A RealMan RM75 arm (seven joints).
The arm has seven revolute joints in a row. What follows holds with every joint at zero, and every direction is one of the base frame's.
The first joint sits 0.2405 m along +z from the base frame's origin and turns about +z.
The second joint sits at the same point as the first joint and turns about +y.
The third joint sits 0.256 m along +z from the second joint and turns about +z.
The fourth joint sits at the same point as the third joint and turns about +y.
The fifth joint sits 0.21 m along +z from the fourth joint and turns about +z.
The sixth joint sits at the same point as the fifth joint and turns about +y.
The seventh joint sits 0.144 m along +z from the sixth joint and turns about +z.
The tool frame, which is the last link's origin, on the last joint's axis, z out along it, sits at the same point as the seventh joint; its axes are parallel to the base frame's.
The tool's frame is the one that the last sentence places.
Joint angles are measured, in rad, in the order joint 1, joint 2, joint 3, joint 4, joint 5, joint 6, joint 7. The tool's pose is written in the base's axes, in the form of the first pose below.
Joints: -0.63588 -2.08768 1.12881 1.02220 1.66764 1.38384 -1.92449
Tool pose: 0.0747 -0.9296 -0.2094 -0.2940 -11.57 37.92 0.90
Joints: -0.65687 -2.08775 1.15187 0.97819 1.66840 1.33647 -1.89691
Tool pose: 0.0826 -0.9313 -0.2093 -0.2864 -11.57 38.50 -0.08
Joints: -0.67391 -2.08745 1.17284 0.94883 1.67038 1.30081 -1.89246
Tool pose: 0.0860 -0.9323 -0.2137 -0.2789 -11.48 38.89 -0.84
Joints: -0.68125 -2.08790 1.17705 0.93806 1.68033 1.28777 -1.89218
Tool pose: 0.0887 -0.9334 -0.2155 -0.2729 -11.53 39.06 -1.13
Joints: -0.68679 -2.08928 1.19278 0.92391 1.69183 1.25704 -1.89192
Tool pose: 0.0957 -0.9345 -0.2196 -0.2633 -11.71 39.30 -1.68
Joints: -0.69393 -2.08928 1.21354 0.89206 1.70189 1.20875 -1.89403
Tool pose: 0.1066 -0.9336 -0.2325 -0.2509 -12.25 39.67 -2.46
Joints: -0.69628 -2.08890 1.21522 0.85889 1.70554 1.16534 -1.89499
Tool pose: 0.1214 -0.9285 -0.2504 -0.2459 -13.05 40.12 -2.85
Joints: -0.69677 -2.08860 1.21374 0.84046 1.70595 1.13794 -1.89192
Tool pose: 0.1324 -0.9249 -0.2598 -0.2441 -13.55 40.42 -2.98
